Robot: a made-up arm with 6 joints.
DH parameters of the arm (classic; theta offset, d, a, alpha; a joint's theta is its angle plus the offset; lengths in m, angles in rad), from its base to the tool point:
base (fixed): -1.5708 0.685 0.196 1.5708
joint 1: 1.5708 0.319 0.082 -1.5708
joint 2: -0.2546 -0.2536 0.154 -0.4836
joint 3: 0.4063 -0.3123 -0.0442 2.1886
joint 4: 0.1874 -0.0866 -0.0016 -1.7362
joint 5: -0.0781 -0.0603 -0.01 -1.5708
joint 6: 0 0.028 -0.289 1.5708
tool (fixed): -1.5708 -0.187 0 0
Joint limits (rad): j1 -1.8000..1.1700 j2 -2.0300..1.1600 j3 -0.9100..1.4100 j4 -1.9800..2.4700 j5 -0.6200..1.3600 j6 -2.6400..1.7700
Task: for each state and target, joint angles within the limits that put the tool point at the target. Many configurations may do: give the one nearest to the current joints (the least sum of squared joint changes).
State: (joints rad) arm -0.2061 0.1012 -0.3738 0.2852 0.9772 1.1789
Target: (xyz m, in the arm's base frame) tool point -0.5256 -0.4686 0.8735
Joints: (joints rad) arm -0.0384 0.5881 -0.1854 -0.1814 1.2037 1.6089
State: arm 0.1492 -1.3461 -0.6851 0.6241 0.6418 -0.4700
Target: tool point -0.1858 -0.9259 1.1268
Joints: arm 0.5862 -1.7302 -0.3786 0.0955 0.5318 -0.1082
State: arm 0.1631 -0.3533 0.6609 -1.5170 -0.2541 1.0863
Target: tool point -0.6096 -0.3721 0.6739
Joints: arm 0.1557 -0.4163 0.6687 -1.0462 0.1854 0.6504
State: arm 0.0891 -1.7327 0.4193 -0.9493 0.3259 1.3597
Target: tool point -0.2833 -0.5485 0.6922
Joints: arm 0.8179 -1.7436 0.3263 -0.7003 0.6722 1.0542
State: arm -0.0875 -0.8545 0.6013 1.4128 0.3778 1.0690
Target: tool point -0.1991 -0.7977 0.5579
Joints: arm 0.1495 -1.0429 0.5105 1.2027 0.1181 1.3984
